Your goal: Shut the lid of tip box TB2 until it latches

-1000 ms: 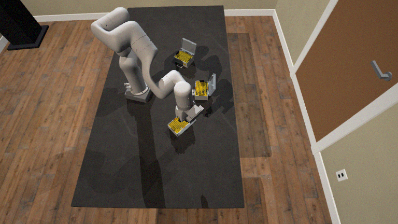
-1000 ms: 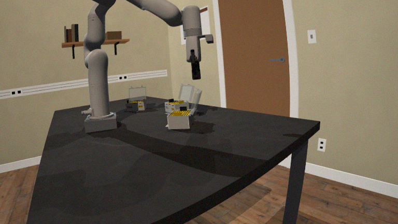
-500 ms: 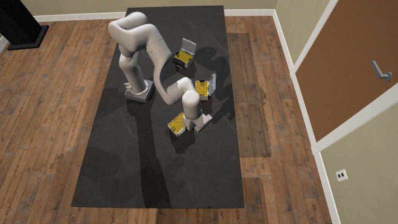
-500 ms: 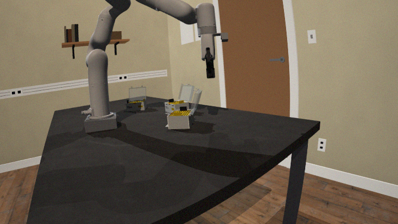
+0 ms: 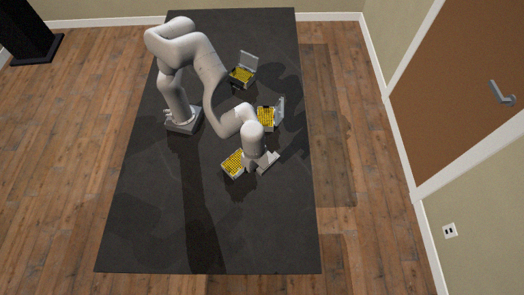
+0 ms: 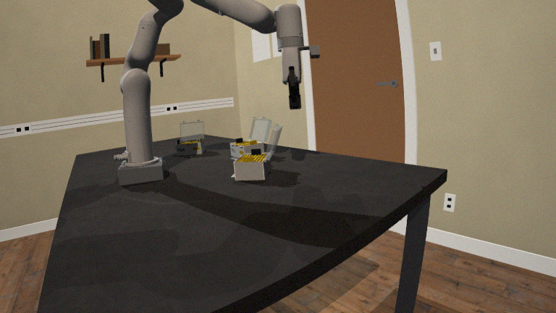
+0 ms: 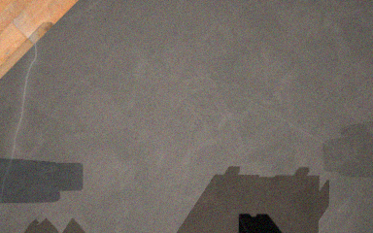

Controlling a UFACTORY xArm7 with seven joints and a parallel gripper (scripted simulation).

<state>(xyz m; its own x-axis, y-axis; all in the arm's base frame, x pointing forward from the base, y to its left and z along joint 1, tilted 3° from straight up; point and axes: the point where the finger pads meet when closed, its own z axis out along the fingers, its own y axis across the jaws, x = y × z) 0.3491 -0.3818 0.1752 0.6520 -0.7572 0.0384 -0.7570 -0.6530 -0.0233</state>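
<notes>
My hand is 11 cm above the lid, 5 cm to the right of it and 5 cm past it. Also, from my hand: tip box 14 cm below, 9 cm to the left, 8 cm behind; label tab 20 cm below, 15 cm to the left, 13 cm behind.
</notes>
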